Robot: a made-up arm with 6 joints. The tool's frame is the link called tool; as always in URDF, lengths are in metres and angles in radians.
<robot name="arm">
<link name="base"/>
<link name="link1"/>
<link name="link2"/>
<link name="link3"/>
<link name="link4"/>
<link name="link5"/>
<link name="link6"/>
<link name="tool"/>
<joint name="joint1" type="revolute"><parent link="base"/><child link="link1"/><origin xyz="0.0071 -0.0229 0.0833"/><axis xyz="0 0 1"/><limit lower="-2.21" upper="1.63"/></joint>
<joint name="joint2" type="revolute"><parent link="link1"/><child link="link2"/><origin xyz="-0.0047 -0.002 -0.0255"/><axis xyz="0.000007 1 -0.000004"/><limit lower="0.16" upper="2.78"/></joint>
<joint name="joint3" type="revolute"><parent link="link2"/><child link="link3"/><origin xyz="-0.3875 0.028 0.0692"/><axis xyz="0.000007 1 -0.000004"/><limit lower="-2.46" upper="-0.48"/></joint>
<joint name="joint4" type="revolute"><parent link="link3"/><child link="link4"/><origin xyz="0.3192 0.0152 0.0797"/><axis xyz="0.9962 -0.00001 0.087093"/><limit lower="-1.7" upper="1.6"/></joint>
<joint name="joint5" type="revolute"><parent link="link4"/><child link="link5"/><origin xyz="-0.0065 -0.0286 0.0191"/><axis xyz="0.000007 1 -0.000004"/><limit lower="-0.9" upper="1.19"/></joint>
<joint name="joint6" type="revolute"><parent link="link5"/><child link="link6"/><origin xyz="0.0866 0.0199 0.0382"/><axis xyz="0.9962 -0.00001 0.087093"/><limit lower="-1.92" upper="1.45"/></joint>
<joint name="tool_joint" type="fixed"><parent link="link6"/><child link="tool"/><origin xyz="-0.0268 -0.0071 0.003" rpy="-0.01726 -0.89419 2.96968"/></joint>
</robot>
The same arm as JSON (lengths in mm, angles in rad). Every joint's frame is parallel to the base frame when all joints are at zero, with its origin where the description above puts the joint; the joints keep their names.
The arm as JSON. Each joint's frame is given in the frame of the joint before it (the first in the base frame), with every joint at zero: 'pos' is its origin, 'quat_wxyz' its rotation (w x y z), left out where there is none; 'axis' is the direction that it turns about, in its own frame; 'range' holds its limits. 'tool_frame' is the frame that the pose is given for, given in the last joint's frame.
{"length_unit": "mm", "angle_unit": "rad", "joints": [
  {"joint": "joint1", "pos": [7.1, -22.9, 83.3], "axis": [0.0, 0.0, 1.0], "range": [-2.21, 1.63]},
  {"joint": "joint2", "pos": [-4.7, -2.0, -25.5], "axis": [0.0, 1.0, 0.0], "range": [0.16, 2.78]},
  {"joint": "joint3", "pos": [-387.5, 28.0, 69.2], "axis": [0.0, 1.0, 0.0], "range": [-2.46, -0.48]},
  {"joint": "joint4", "pos": [319.2, 15.2, 79.7], "axis": [0.9962, 0.0, 0.0871], "range": [-1.7, 1.6]},
  {"joint": "joint5", "pos": [-6.5, -28.6, 19.1], "axis": [0.0, 1.0, 0.0], "range": [-0.9, 1.19]},
  {"joint": "joint6", "pos": [86.6, 19.9, 38.2], "axis": [0.9962, 0.0, 0.0871], "range": [-1.92, 1.45]}
], "tool_frame": {"pos": [-26.8, -7.1, 3.0], "quat_wxyz": [0.081126, 0.430068, -0.044869, 0.898024]}}

